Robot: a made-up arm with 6 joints.
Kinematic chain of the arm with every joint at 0, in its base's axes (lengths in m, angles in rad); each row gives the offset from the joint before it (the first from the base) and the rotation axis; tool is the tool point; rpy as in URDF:
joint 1: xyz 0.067 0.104 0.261 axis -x
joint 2: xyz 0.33 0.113 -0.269 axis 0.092 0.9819 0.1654
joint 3: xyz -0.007 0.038 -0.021 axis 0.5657 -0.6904 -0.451
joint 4: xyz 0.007 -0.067 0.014 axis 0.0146 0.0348 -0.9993
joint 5: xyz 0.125 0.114 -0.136 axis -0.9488 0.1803 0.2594
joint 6: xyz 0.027 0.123 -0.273 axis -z
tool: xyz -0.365 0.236 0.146 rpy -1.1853 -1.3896 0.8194
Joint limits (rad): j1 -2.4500..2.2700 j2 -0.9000..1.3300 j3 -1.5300..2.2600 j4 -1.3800..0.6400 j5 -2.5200..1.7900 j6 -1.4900..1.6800
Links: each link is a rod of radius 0.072 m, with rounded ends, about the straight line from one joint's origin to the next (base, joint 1, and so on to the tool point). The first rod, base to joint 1, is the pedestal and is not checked.
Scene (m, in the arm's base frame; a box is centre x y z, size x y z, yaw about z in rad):
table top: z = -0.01
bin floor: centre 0.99 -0.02 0 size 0.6 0.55 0.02 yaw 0.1
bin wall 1: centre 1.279 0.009 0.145 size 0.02 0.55 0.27 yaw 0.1
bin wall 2: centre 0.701 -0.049 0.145 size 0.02 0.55 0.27 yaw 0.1
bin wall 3: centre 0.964 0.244 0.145 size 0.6 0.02 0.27 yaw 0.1
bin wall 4: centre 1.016 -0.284 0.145 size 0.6 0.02 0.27 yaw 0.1
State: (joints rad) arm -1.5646 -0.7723 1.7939 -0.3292 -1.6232 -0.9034
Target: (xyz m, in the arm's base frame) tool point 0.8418 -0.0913 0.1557
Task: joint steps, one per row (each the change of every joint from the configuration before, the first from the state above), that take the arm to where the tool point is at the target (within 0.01 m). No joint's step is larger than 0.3 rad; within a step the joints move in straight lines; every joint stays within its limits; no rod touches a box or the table.
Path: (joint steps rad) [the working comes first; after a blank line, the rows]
Joints at the target: -2.4500 -0.0143 1.2116 0.6400 -0.2557 0.9110
Straight joint move there: touches bin wall 2.

1: -0.0966 0.2339 -0.1961 0.0691 0.1974 0.1639
2: -0.0965 0.2338 -0.1961 0.0691 0.1974 0.1638
3: -0.0966 0.2339 -0.1961 0.0690 0.1973 0.1639
4: -0.0298 0.0574 -0.0219 0.1831 0.1832 0.2277
5: -0.0299 0.0573 -0.0218 0.1831 0.1832 0.2278
6: -0.0298 0.0573 -0.0219 0.1831 0.1831 0.2277
7: -0.0298 0.0574 -0.0219 0.1831 0.1832 0.2277
8: -0.2382 -0.0865 0.0468 0.0148 0.0213 0.2060
9: -0.2382 -0.0865 0.0467 0.0148 0.0214 0.2059

